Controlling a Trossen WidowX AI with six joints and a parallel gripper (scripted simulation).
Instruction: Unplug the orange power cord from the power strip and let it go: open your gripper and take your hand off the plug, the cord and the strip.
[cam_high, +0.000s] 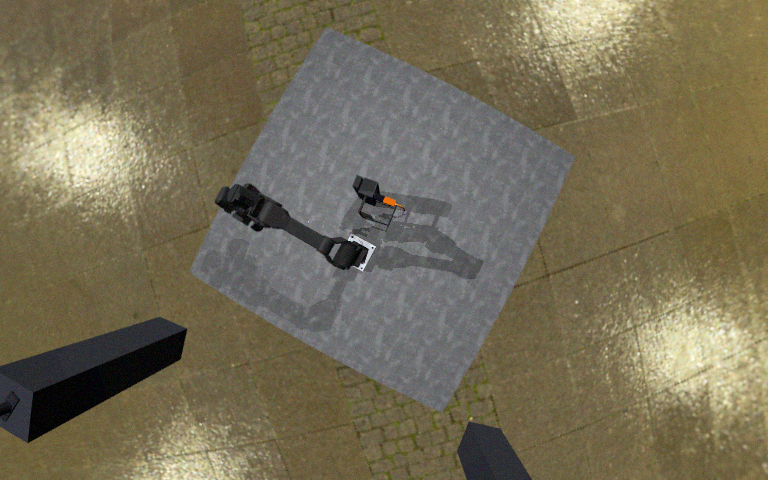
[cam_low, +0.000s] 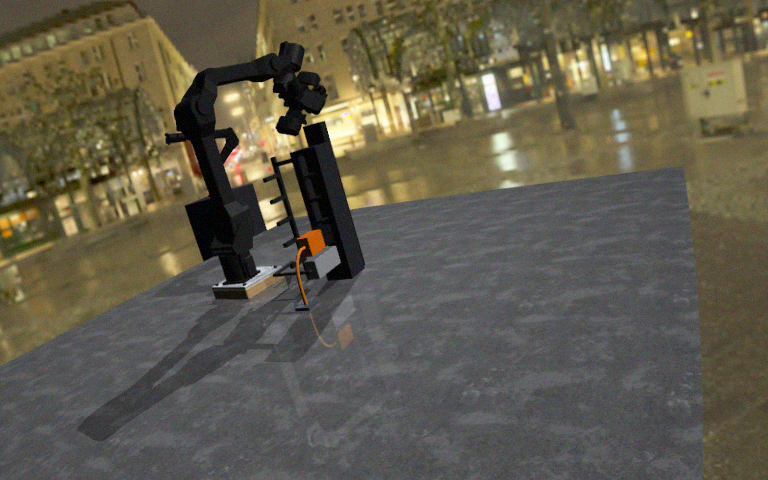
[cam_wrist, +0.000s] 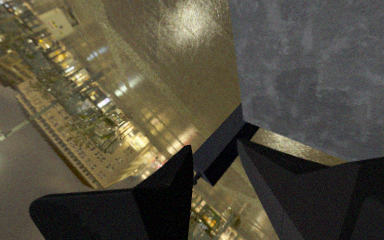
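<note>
The orange plug is 49 cm to the right of my gripper tip, 22 cm below it and 22 cm ahead of it.
</note>
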